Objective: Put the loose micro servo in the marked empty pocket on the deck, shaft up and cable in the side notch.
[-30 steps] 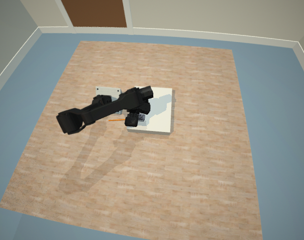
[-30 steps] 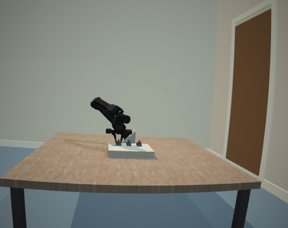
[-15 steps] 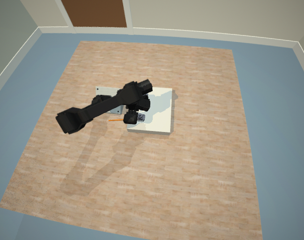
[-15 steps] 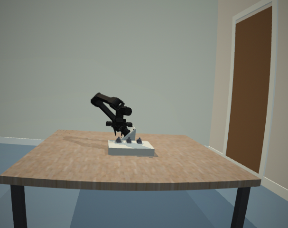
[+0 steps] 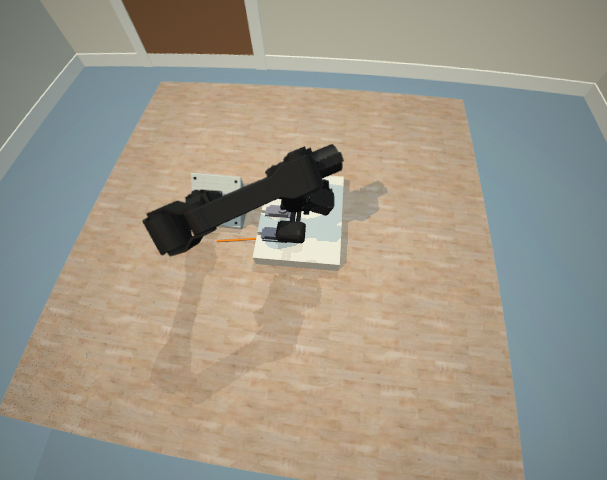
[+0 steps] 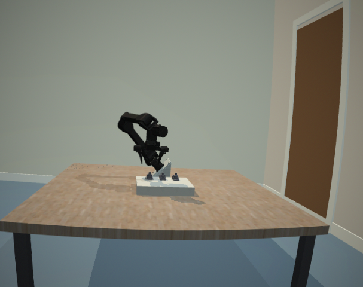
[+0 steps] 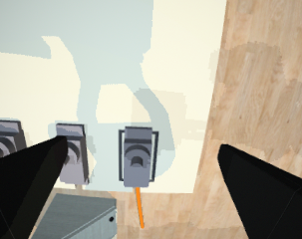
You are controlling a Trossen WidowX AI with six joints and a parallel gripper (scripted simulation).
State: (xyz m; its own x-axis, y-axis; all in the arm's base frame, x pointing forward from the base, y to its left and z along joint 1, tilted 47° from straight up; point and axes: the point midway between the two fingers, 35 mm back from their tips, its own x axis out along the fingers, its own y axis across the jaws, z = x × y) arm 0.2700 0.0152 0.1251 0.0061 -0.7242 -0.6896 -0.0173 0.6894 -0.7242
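My gripper tip is 12 cm above the white deck, 8 cm to the right of it and 4 cm short of it.
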